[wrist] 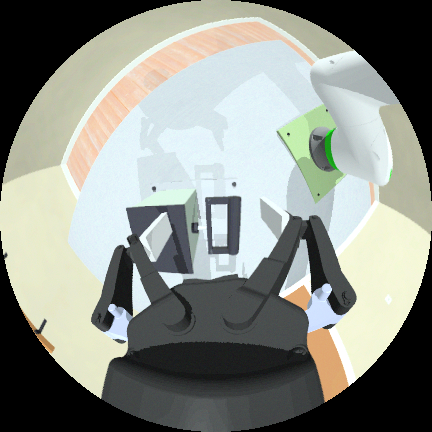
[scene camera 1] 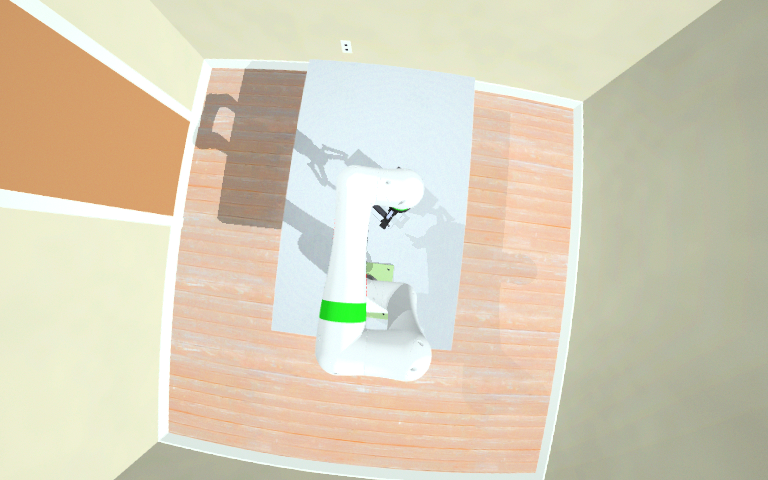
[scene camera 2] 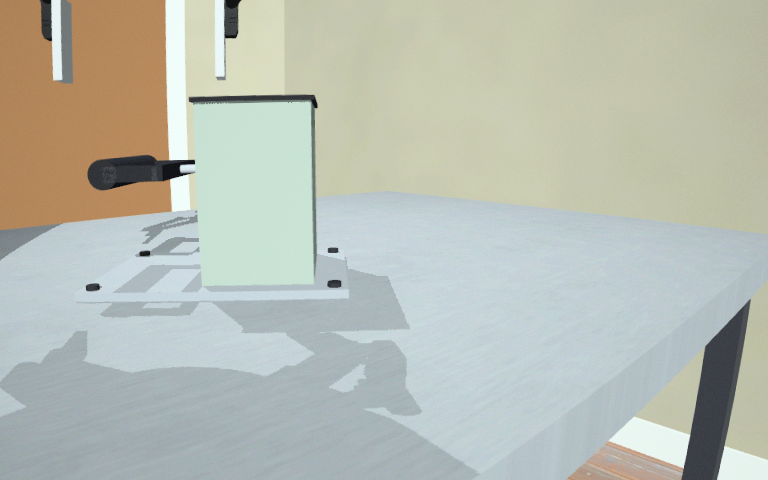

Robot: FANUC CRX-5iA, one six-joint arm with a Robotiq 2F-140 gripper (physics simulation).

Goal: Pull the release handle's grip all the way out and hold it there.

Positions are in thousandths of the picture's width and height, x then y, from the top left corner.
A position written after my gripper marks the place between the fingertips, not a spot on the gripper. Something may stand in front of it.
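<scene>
Scene camera 2: my gripper (scene camera 2: 186,166), a release handle (scene camera 2: 331,336). Wrist view: bolted base plate (wrist: 476,434), my gripper (wrist: 494,497), release handle (wrist: 411,591).
</scene>
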